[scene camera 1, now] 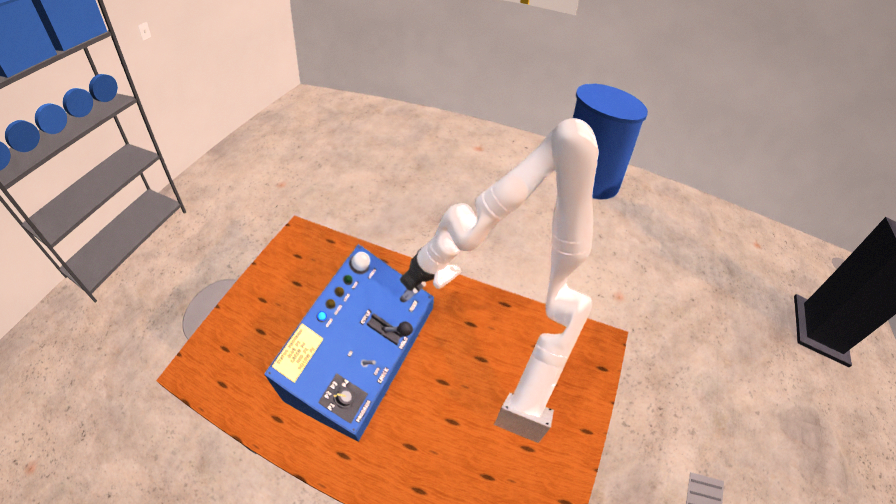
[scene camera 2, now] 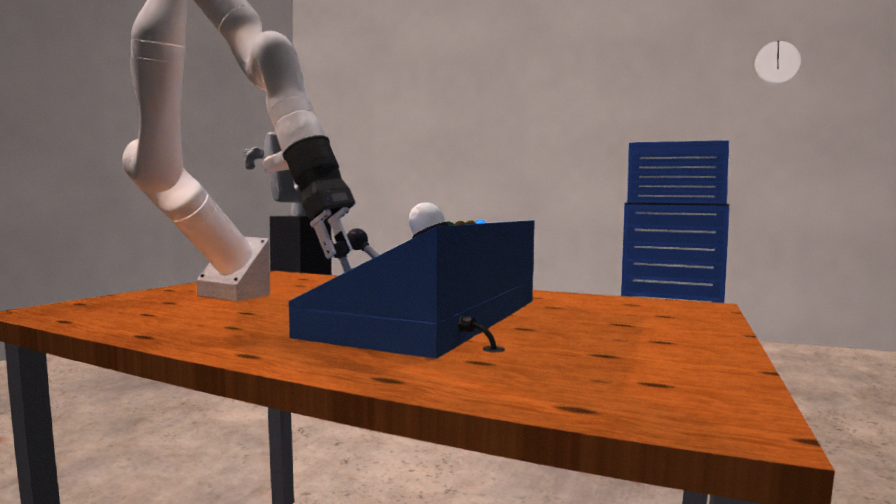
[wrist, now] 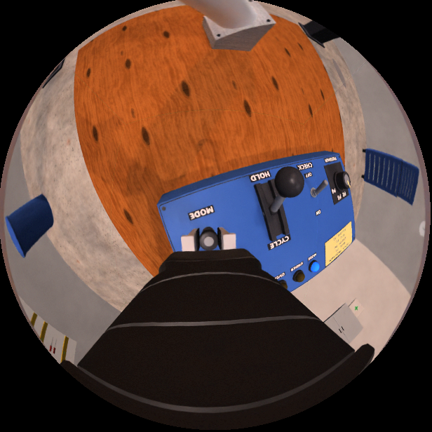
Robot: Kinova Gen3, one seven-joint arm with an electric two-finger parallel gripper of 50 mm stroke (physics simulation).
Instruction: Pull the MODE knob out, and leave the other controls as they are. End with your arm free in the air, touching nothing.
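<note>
The MODE knob (scene camera 2: 340,246) (wrist: 209,239) is dark with a grey centre, on a grey stem that shows below it in scene camera 2. My gripper (scene camera 1: 408,294) (scene camera 2: 339,249) (wrist: 208,235) is shut on it, one finger on each side. The knob stands off the sloping face of the blue console (scene camera 1: 388,278) (scene camera 2: 482,269) (wrist: 232,212). The blue lamp (scene camera 1: 321,316) (scene camera 2: 480,221) (wrist: 314,267) is lit. In scene camera 1 the fingers largely hide the knob.
Beside the gripper stands the black-balled HOLD/CYCLE lever (scene camera 1: 404,328) (scene camera 2: 357,237) (wrist: 289,181). Farther along are a toggle switch (scene camera 1: 368,362) (wrist: 320,188) and the PROGRAM rotary knob (scene camera 1: 344,397) (wrist: 343,180). A white dome (scene camera 1: 360,261) (scene camera 2: 426,217) stands at the console's upper corner.
</note>
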